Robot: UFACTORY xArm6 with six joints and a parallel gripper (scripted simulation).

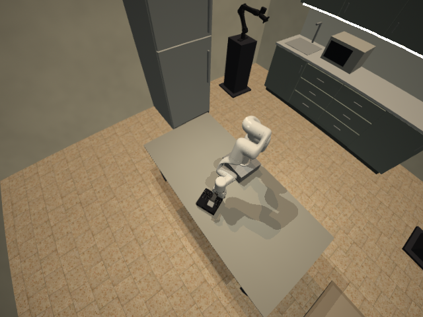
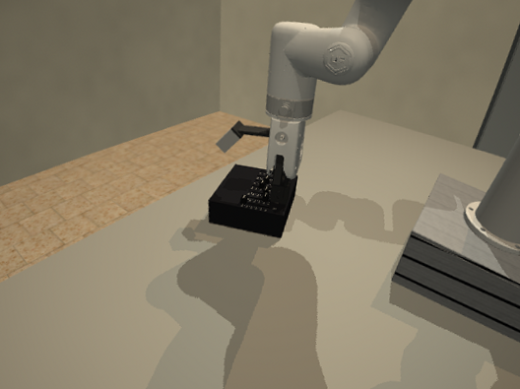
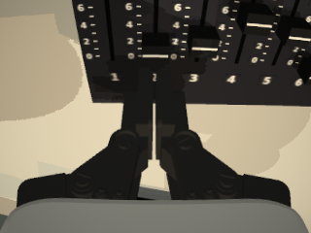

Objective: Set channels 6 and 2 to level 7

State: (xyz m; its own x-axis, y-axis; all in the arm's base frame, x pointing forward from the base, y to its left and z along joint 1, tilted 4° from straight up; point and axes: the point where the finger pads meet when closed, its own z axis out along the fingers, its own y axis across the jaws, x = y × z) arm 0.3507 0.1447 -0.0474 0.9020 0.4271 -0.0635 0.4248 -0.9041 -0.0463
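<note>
Right now the channel 2 fader cap is 2 cm ahead of my hand, 1 cm to the left of it and 1 cm below it. From my hand the other things lie so: channel 6 fader cap 5 cm ahead, 7 cm to the right, 1 cm below; channel 1 fader cap 5 cm ahead, 5 cm to the left, 1 cm below.
</note>
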